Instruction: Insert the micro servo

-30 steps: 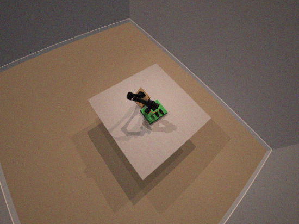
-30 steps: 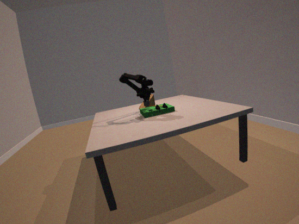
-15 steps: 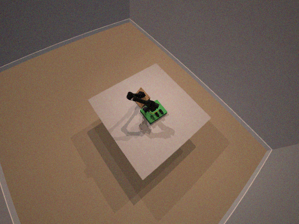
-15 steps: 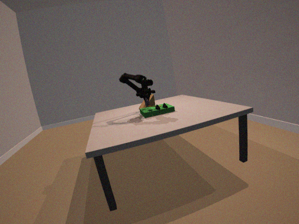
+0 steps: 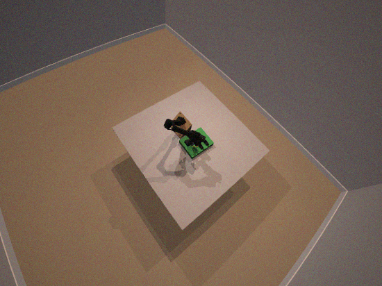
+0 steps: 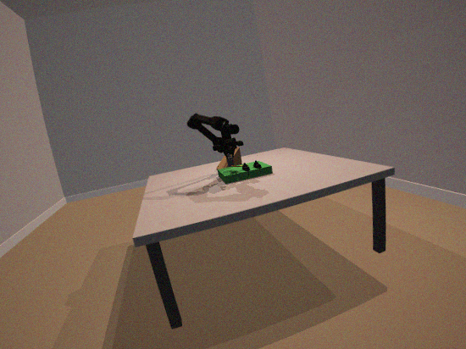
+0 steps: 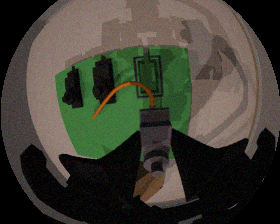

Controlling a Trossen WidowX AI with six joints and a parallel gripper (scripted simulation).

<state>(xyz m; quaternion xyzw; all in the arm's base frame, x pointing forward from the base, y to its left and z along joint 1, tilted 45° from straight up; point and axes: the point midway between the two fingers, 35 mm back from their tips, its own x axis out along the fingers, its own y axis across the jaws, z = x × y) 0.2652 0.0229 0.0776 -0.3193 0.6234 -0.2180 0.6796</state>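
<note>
Right now the green deck is 10 cm below my gripper tip, 7 cm to the left of it and 6 cm behind it.
</note>
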